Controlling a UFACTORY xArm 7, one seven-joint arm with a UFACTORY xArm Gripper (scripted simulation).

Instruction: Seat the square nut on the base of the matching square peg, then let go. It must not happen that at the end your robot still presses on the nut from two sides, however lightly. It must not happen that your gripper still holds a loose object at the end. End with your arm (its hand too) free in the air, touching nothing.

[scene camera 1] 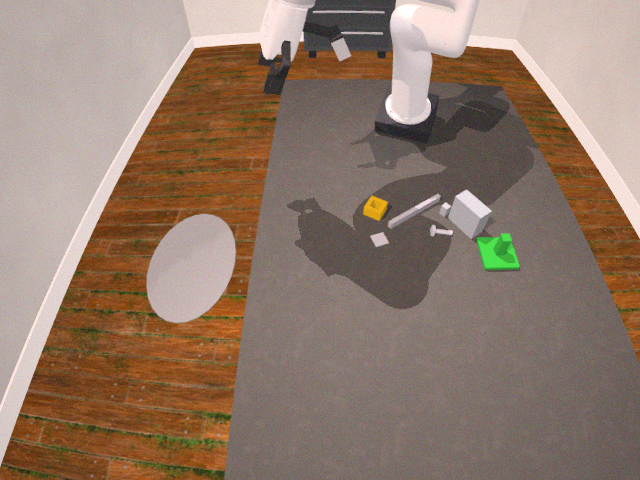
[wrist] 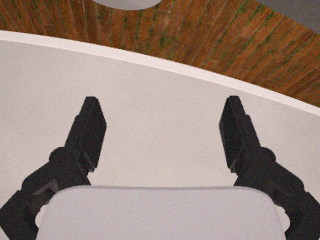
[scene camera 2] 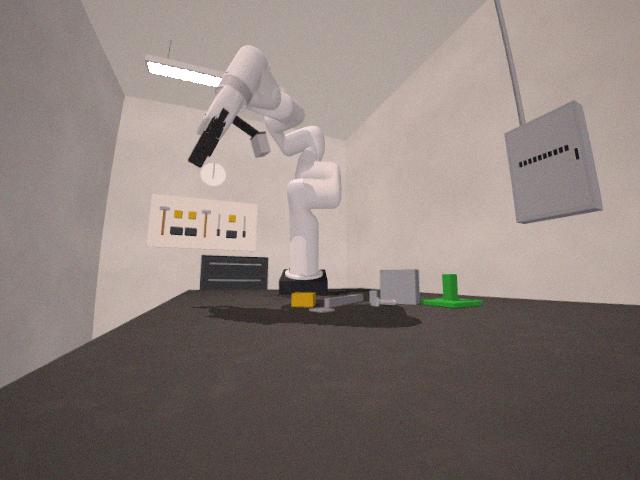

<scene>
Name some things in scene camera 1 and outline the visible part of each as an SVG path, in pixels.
The gripper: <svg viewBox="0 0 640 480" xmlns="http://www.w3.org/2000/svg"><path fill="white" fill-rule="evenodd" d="M269 0L259 33L261 51L258 65L270 66L271 63L270 73L267 74L263 88L264 93L281 94L286 75L295 57L302 31L328 37L339 62L351 57L338 25L326 27L305 21L308 8L312 8L315 3L312 5L297 5L284 0Z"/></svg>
A grey block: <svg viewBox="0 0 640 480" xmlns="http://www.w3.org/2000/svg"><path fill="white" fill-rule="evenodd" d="M465 190L455 196L448 218L472 239L483 231L492 211L468 190Z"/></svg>
</scene>
